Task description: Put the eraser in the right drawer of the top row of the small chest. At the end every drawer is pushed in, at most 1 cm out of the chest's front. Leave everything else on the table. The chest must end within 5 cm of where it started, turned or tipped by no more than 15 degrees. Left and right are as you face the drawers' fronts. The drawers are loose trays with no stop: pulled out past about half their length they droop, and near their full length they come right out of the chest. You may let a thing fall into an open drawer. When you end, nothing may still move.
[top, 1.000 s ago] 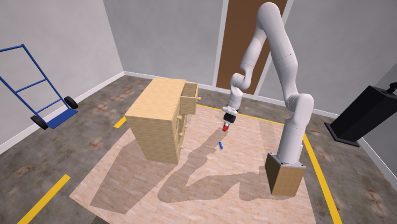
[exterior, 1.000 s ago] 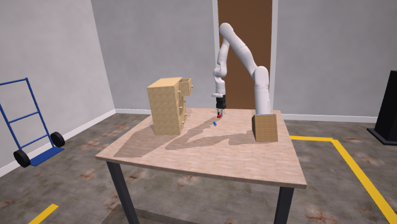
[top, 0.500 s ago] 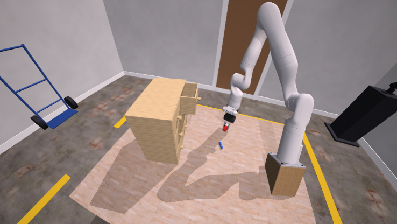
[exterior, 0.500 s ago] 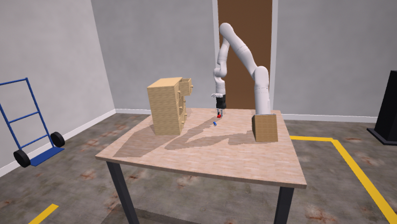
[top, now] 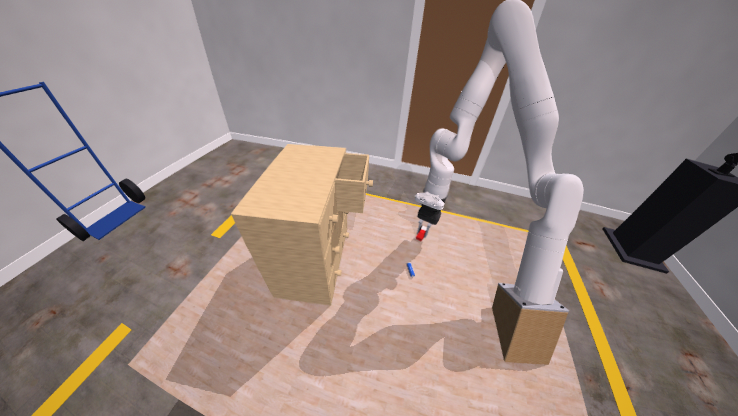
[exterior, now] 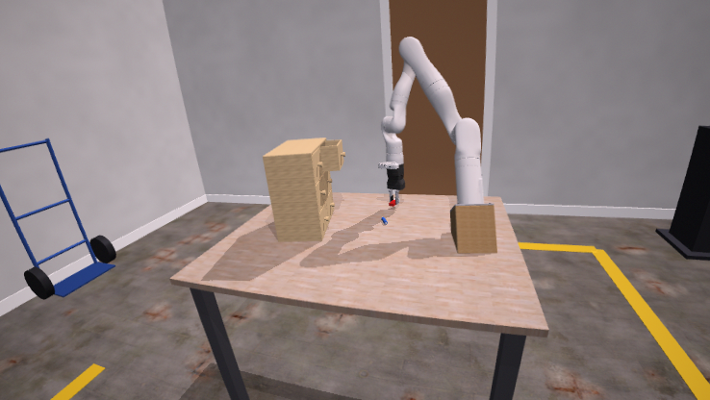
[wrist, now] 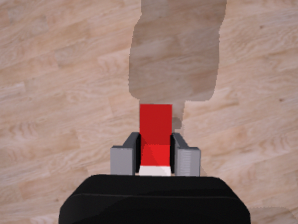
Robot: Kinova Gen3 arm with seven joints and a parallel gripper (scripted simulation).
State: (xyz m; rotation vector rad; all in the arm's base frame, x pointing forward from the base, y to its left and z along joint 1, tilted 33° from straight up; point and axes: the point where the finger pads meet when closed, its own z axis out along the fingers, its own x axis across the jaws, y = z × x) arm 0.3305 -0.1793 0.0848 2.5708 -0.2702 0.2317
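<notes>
Now: the small blue object 15 cm to the left of my hand, 3 cm below it and 1 cm ahead of it. From my hand the other things lie so: white eraser (1 cm to the right, 1 cm below).
</notes>
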